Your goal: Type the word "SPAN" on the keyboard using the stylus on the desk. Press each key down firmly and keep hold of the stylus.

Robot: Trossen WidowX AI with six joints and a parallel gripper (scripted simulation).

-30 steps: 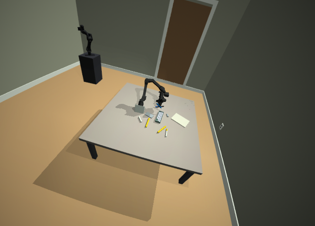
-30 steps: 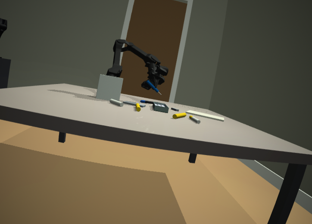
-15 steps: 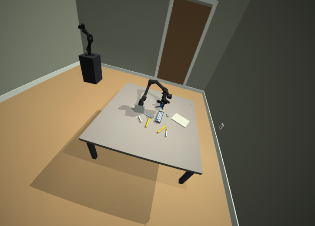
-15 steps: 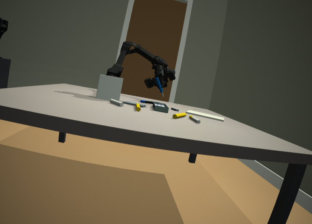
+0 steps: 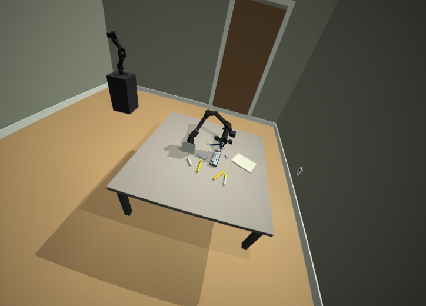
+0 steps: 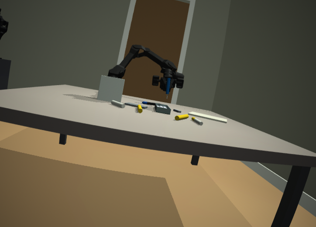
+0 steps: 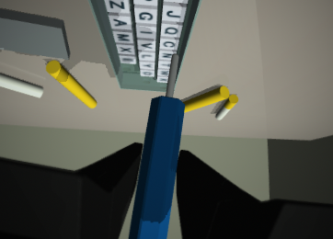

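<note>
Right now my gripper tip is 170 mm past the flat grey slab, 60 mm to the left of it and 120 mm above it. The rest, counted from my gripper tip: blue pen (70 mm behind, 160 mm to the left, 110 mm below); then cream pad (280 mm ahead, 10 mm to the right, 120 mm below); then blue stylus (10 mm below).
</note>
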